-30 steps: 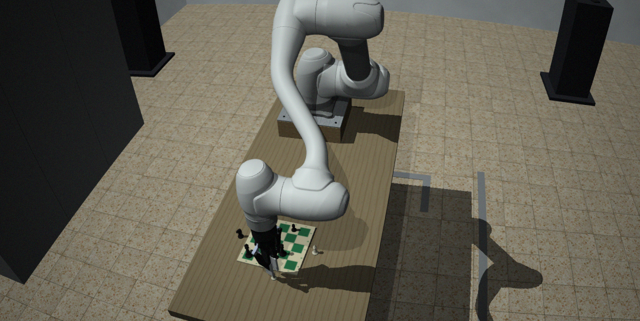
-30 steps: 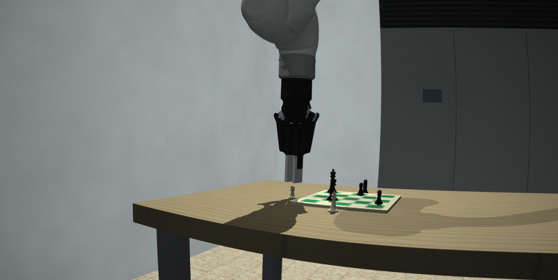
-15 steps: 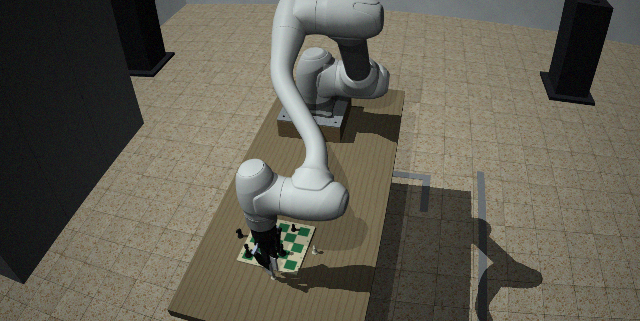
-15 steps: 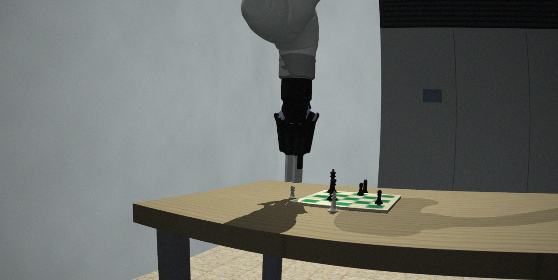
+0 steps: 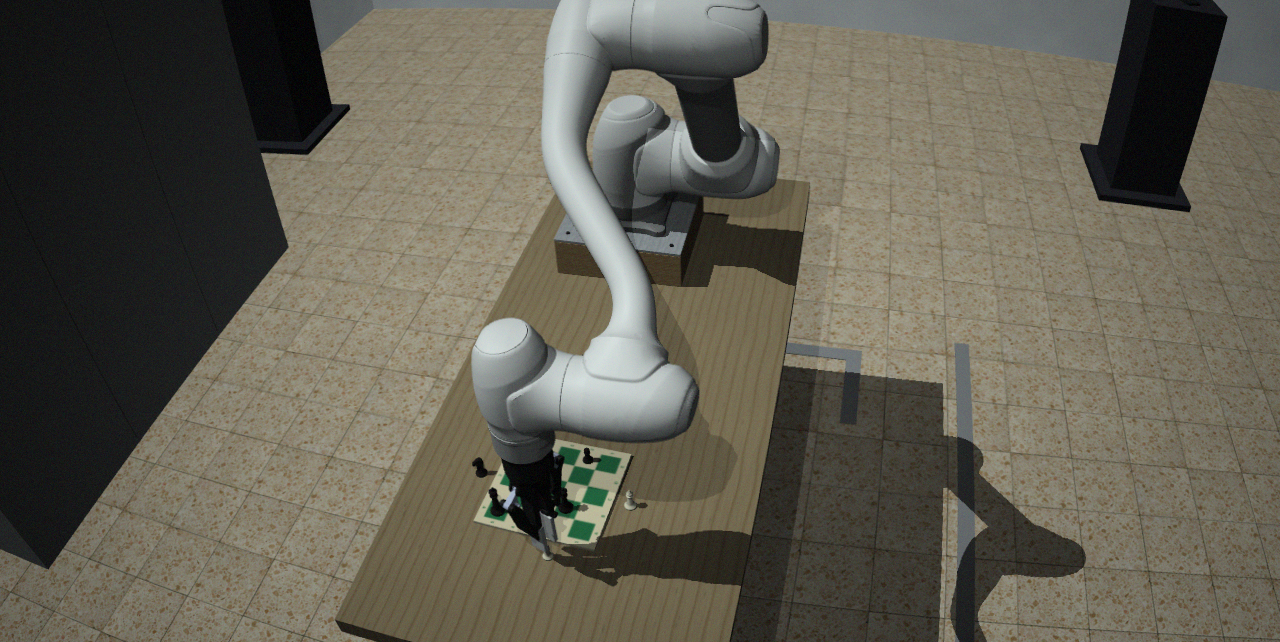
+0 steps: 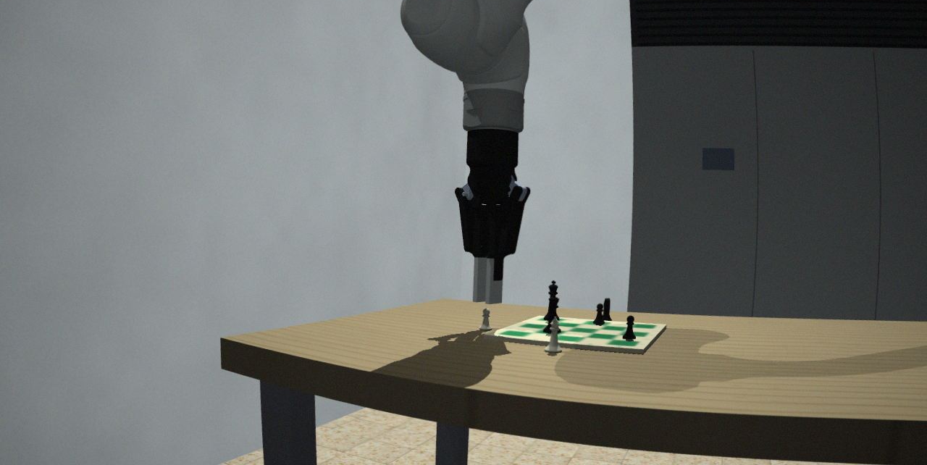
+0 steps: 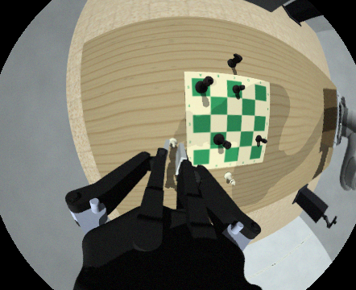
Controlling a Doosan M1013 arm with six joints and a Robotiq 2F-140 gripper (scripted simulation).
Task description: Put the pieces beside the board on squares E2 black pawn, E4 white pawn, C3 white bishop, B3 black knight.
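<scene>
My gripper is now 60 mm above the white pawn. The rest, counted from my hand: white bishop 130 mm behind, 110 mm to the left, 50 mm below; then black knight 150 mm behind, 170 mm to the right, 60 mm below; then green-and-cream chessboard 140 mm behind, 30 mm to the right, 70 mm below.
</scene>
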